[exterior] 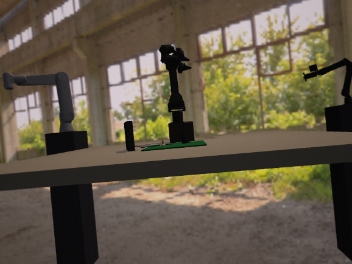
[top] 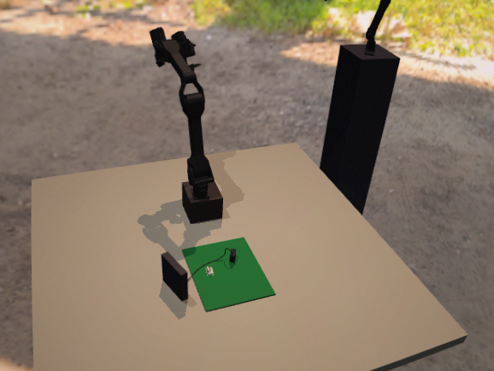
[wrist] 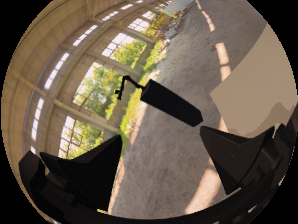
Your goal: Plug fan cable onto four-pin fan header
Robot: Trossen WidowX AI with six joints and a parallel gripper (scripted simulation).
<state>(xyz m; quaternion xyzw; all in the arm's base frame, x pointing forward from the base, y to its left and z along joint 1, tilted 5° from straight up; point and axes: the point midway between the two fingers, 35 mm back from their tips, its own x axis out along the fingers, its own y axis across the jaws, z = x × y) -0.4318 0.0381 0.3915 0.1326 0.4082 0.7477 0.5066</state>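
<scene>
My gripper tip is 700 mm short of the black plug, 500 mm above it and 30 mm to the left of it. The rest, counted from my gripper tip: pale fan header: 740 mm ahead, 520 mm below, 120 mm to the right; pale header key: 740 mm ahead, 510 mm below, 130 mm to the right; green board: 750 mm ahead, 530 mm below, 60 mm to the right.
</scene>
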